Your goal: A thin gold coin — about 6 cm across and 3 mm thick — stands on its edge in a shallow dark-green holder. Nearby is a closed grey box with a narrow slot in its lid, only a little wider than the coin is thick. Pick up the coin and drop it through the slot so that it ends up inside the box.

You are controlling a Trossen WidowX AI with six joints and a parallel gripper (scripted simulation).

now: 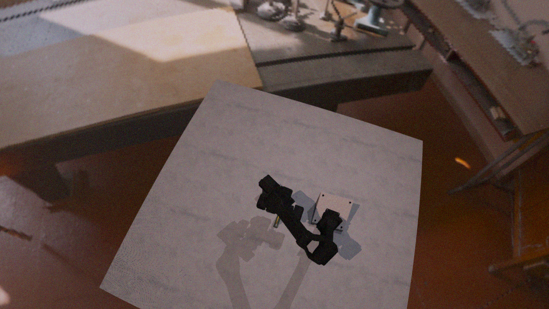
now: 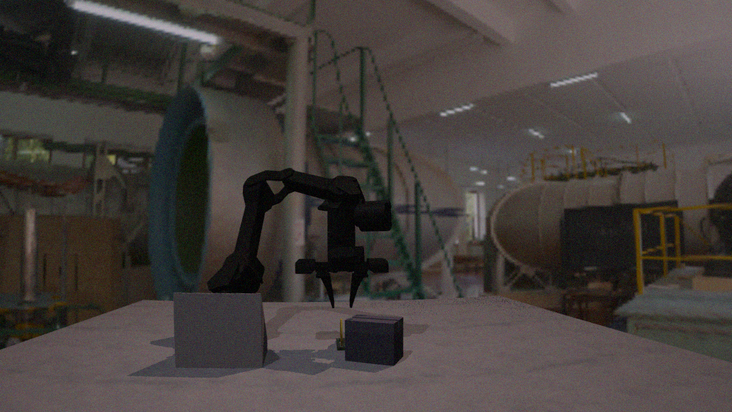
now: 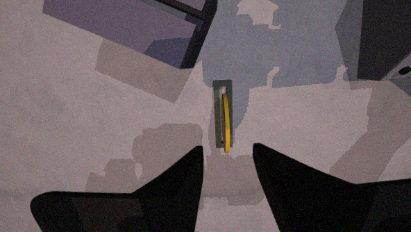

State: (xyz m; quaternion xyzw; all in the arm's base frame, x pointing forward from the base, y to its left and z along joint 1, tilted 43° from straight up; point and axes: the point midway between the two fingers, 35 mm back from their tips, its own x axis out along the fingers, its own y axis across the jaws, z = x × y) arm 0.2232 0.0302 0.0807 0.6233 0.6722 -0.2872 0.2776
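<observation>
Right now my gripper tip is 5 cm above the coin.
</observation>
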